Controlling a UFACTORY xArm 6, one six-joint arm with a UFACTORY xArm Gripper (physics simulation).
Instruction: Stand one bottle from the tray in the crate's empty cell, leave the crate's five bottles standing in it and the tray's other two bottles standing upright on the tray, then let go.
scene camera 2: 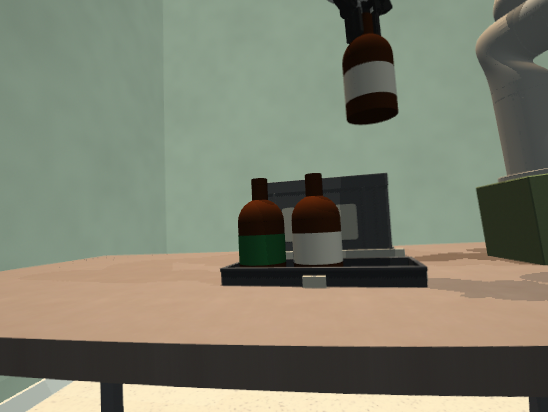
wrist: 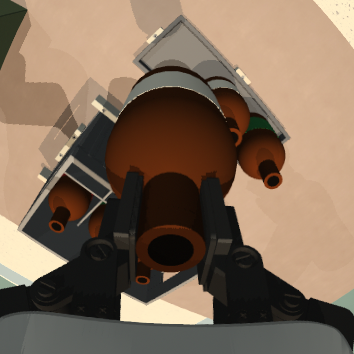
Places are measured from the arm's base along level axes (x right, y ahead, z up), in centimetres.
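Where they show: gripper, fingertip midpoint: point(scene camera 2: 363, 41) point(wrist: 169, 199); arm's base at its link origin: point(scene camera 2: 539, 177).
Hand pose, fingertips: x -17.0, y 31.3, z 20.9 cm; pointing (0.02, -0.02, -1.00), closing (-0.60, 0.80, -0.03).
Observation:
Each offset is from my fingertips to the top centre of the thing.
My gripper point(scene camera 2: 366, 27) point(wrist: 169, 199) is shut on the neck of a brown bottle with a white label {dz +3.6, dx -0.1, dy -0.2 cm} point(scene camera 2: 370, 77) point(wrist: 170, 125). The bottle hangs high above the table, slightly tilted. A white-label bottle {dz -19.8, dx +0.3, dy +9.0 cm} point(scene camera 2: 316, 220) point(wrist: 235, 107) and a green-label bottle {dz -19.8, dx +0.6, dy +17.7 cm} point(scene camera 2: 261, 235) point(wrist: 261, 150) stand upright on the tray {dz -33.2, dx +0.2, dy +8.9 cm} point(scene camera 2: 375, 279) point(wrist: 185, 45). The crate {dz -18.3, dx +23.9, dy +9.4 cm} point(scene camera 2: 375, 215) point(wrist: 97, 145) stands behind the tray in the scene view. In the wrist view a crate bottle {dz -19.5, dx +28.0, dy +0.6 cm} point(wrist: 70, 200) and parts of others show; the gripper and held bottle hide much of the crate, and the empty cell cannot be made out.
The robot's green base block point(scene camera 2: 510, 222) point(wrist: 10, 27) is at the right in the scene view and at the upper left corner in the wrist view. The table's front edge point(scene camera 2: 250, 367) runs in front of the tray.

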